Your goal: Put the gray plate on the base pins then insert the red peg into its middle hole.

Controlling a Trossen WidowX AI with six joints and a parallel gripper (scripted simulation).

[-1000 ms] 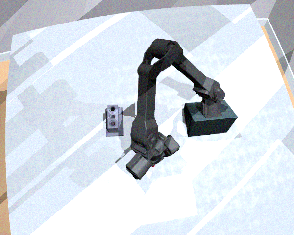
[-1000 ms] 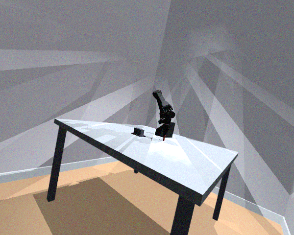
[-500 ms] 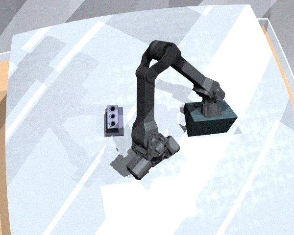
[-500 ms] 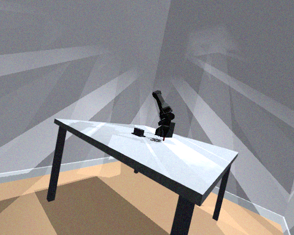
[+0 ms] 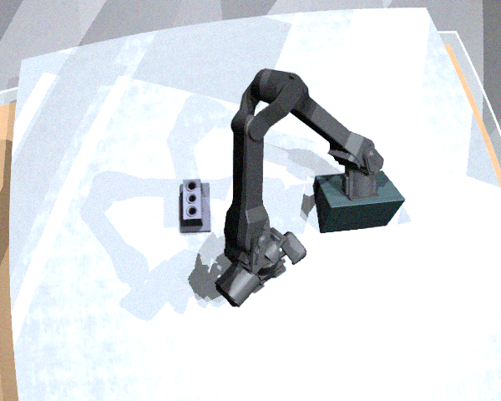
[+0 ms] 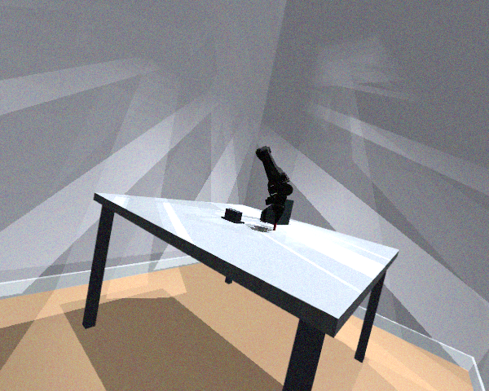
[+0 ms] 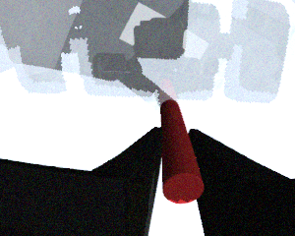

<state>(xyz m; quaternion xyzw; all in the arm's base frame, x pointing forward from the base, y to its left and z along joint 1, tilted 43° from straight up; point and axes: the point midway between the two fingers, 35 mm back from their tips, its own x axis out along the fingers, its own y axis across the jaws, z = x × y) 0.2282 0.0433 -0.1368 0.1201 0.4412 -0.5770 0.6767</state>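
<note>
Now: the gray plate 120 mm ahead of my gripper tip and 200 mm to the right of it. The rest, counted from my gripper tip: red peg (right at my gripper tip); then base (120 mm ahead, 200 mm to the right, 30 mm below).
</note>
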